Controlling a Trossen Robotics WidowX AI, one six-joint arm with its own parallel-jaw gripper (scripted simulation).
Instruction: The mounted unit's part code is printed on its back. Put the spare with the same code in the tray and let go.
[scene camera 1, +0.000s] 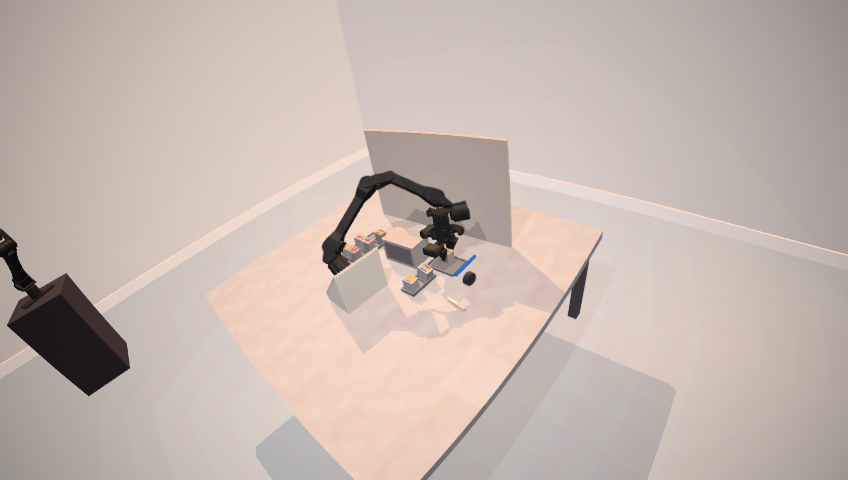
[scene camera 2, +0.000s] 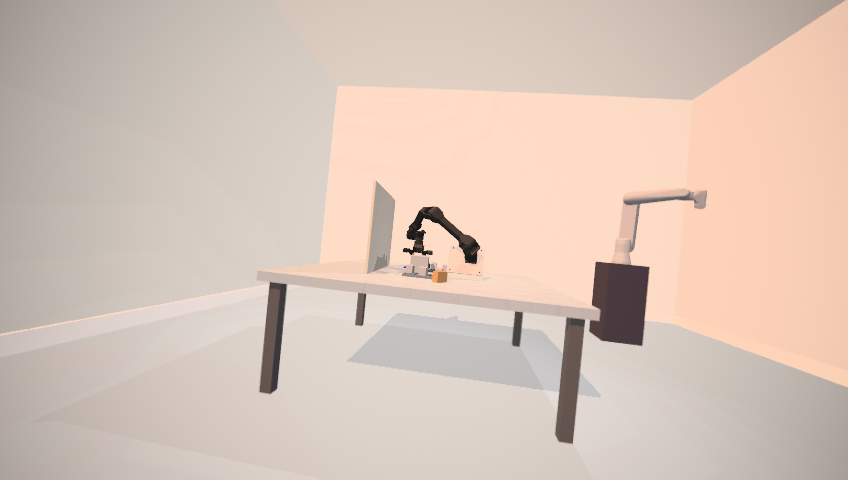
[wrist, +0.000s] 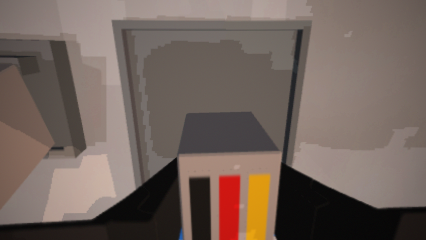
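Observation:
My gripper (scene camera 1: 446, 258), which you'd also find in the wrist view (wrist: 221, 162), is carrying a spare block (wrist: 228, 166). Scene camera 2 doesn't show that block, since it's hidden by a mounted unit. There's a grey tray (wrist: 168, 68) as well, plus a tall grey panel (scene camera 1: 476, 169), and the panel (scene camera 2: 381, 222) is visible to scene camera 2 too.

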